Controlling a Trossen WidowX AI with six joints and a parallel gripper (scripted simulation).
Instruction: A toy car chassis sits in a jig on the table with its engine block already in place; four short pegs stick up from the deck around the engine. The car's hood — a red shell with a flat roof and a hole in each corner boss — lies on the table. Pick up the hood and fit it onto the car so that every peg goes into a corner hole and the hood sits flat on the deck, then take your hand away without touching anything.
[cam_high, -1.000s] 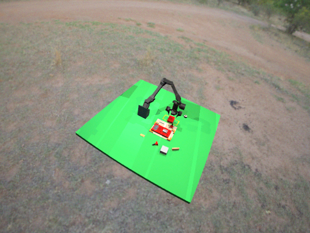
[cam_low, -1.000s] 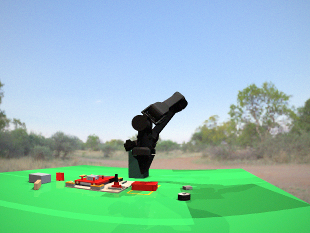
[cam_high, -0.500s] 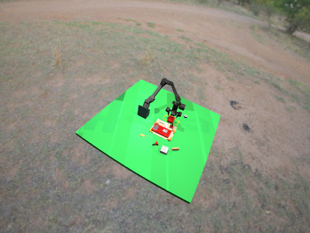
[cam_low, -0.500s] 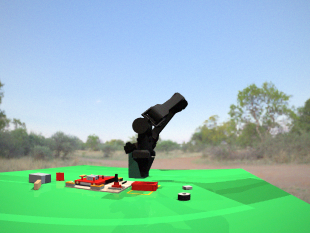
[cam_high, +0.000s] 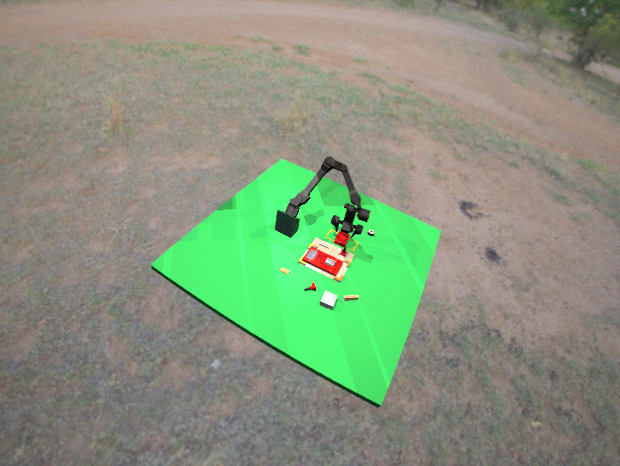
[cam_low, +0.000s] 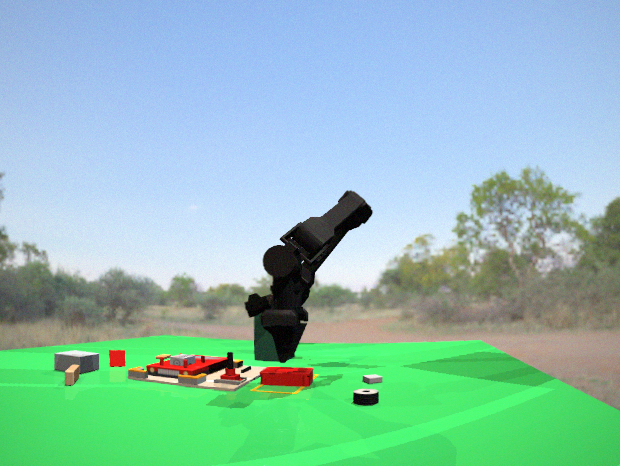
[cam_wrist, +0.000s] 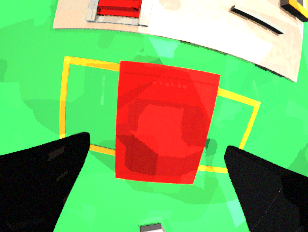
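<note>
My gripper tip is now 3 cm above the red hood. Round my gripper tip: grey engine block (2 cm ahead, 22 cm to the right, 2 cm below); pale jig (20 cm to the right, 3 cm below); small grey block (3 cm behind, 16 cm to the left, 4 cm below).
</note>
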